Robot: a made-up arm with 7 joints.
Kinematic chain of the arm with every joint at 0, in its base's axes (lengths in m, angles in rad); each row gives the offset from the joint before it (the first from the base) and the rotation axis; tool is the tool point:
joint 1: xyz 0 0 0.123 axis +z
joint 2: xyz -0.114 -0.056 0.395 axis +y
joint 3: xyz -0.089 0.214 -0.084 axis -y
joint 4: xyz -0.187 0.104 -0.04 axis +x
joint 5: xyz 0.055 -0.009 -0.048 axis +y
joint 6: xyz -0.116 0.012 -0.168 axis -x
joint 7: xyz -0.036 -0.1 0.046 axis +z
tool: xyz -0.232 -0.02 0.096
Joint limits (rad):
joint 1: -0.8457..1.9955
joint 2: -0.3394..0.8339
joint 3: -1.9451..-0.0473
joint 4: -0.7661..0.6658
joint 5: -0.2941..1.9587
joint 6: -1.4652..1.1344
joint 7: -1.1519..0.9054
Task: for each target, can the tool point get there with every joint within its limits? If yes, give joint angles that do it. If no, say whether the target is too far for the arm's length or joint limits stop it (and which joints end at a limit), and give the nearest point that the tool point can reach.
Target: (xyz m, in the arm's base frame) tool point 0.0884 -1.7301 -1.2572
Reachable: no: too far | nearest point -0.0663 -0.7363 -0.1092 | short by 1.526 m
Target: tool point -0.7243 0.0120 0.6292
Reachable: yes | joints 0.4443 -0.1331 -0.7264 -0.4722 0.2211 0.5159 -0.5351
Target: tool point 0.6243 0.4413 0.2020
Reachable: no: joint limits stop it (at a limit: joint 2, joint 3, joint 4, joint 5, joint 6) | nearest point 0.4029 0.2848 0.3134 | short by 0.293 m
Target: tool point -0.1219 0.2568 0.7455
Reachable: yes | joints 0.2596 0.1399 -0.8253 -0.5992 1.3870 0.3192 0.5513
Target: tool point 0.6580 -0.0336 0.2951
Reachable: no: joint limits stop it (at a limit: joint 1, joint 2, joint 3, joint 4, joint 6, joint 7) | nearest point 0.5021 0.0268 0.3711 | short by 0.184 m
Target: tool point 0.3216 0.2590 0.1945
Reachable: no: joint limits stop it (at a limit: joint 2, joint 3, joint 4, joint 5) | nearest point 0.3061 0.2465 0.2433 | short by 0.053 m
